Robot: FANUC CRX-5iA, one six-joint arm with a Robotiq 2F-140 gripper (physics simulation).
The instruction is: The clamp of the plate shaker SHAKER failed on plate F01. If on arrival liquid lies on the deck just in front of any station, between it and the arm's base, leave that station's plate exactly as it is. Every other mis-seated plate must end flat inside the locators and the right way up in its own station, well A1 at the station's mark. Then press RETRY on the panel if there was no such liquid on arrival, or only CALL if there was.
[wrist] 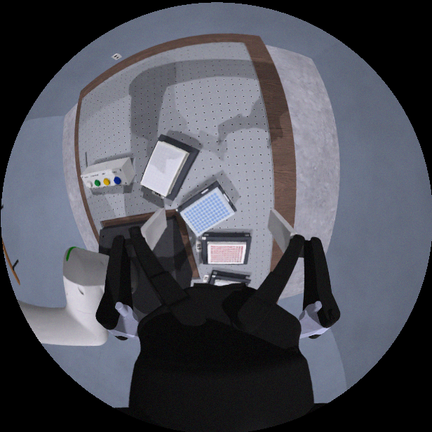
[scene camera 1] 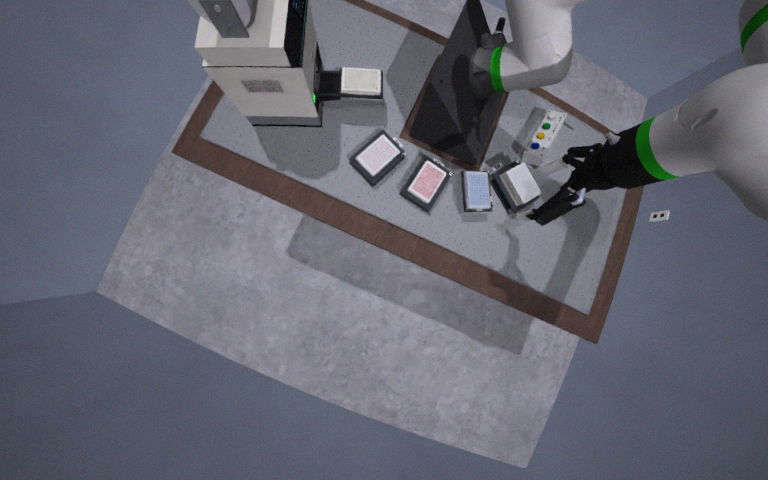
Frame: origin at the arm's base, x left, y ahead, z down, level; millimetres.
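Where they show: gripper, between the fingertips: (scene camera 1: 532, 193); arm's base, origin of its link: (scene camera 1: 480, 74).
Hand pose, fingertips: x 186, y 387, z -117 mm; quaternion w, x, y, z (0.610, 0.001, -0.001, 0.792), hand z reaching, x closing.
Observation:
Things, the pixels of their top centre, and the offset from my fingertips. "pt": a spot on its surface instead.
- white plate, centre of its top: (scene camera 1: 524, 182) dx +86, dy -123, dz +185 mm
- blue plate, centre of its top: (scene camera 1: 479, 189) dx -65, dy -45, dz +189 mm
- red plate, centre of its top: (scene camera 1: 428, 181) dx -232, dy -24, dz +221 mm
- pale pink plate, centre of its top: (scene camera 1: 378, 154) dx -420, dy -56, dz +218 mm
- panel, centre of its top: (scene camera 1: 552, 132) dx +151, dy -350, dz +183 mm
- tall white instrument, a spot on its surface: (scene camera 1: 266, 93) pt dx -766, dy -70, dz +90 mm
- cream plate, centre of its top: (scene camera 1: 361, 79) dx -545, dy -253, dz +157 mm
My gripper (scene camera 1: 546, 189) (wrist: 217, 217) is open and empty, above the deck near the white plate and the blue plate. The white plate (scene camera 1: 519, 183) (wrist: 164, 167) sits unevenly on its dark station, looking tilted, with a side wall showing. The blue plate (scene camera 1: 476, 189) (wrist: 207, 210) lies on the neighbouring station, covering most of it. The red plate (scene camera 1: 428, 181) (wrist: 226, 253) and the pale pink plate (scene camera 1: 378, 153) look flat in theirs. The panel (scene camera 1: 544, 135) (wrist: 112, 172) has white, green, yellow and blue buttons. Station names and A1 marks are unreadable. I can make out no liquid.
A tall white instrument (scene camera 1: 266, 93) holds a cream plate (scene camera 1: 360, 80) on its extended tray. A dark upright board (scene camera 1: 453, 84) stands behind the stations, with a white arm (scene camera 1: 538, 50) (wrist: 82, 300) beside it. A brown border (scene camera 1: 339, 217) (wrist: 282, 165) edges the perforated deck.

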